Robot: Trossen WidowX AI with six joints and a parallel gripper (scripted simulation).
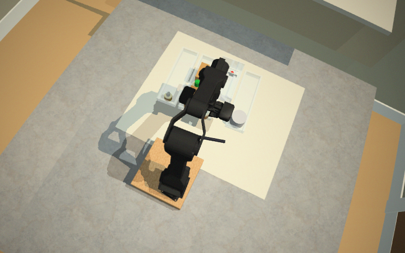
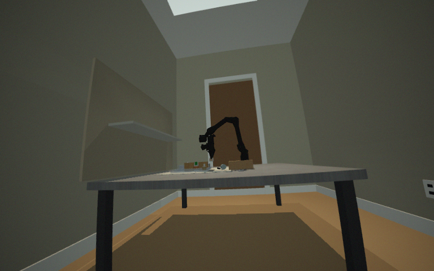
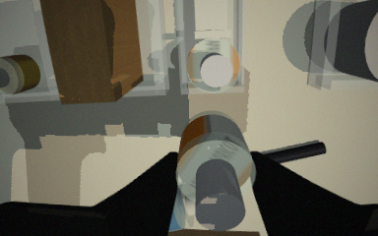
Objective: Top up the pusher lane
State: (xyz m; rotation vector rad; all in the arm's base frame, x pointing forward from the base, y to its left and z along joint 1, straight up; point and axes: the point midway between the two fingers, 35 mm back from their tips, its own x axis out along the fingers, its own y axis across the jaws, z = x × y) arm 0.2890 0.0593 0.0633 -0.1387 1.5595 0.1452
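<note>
My gripper tip is 50 mm past the dark rod, 60 mm to the left of it and 90 mm above it. The rest, counted from my gripper tip: wide grey cylinder: 80 mm ahead, 120 mm to the right, 60 mm below; small jar: 10 mm ahead, 170 mm to the left, 60 mm below.
</note>
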